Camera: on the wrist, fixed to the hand. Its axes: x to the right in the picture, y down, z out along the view.
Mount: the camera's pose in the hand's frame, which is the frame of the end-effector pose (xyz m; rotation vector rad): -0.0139 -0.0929 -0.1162 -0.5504 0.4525 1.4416
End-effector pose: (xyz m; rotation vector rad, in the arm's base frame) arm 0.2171 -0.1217 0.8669 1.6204 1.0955 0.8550
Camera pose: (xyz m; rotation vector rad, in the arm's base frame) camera 0.0835 -0.0847 0.8110 1.5858 -0.2996 2.2606
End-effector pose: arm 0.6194 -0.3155 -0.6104 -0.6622 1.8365 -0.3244
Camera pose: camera 0.5412 -0.3933 -0.5096 0.5440 2.3597 1.0763
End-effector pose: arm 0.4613 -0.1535 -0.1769 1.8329 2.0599 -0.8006
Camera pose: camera 0.3914 -0.1039 -0.0545 2.4637 0.4824 0.5319
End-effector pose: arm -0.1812 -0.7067 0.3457 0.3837 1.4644 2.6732
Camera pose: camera -0.2023 -0.7540 0.2055 -0.4848 -0.0987 -1.7793
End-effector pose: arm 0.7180 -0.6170 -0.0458 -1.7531 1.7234 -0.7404
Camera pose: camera 0.6971 -0.6038 0.1016 -0.1567 2.9706 0.0504
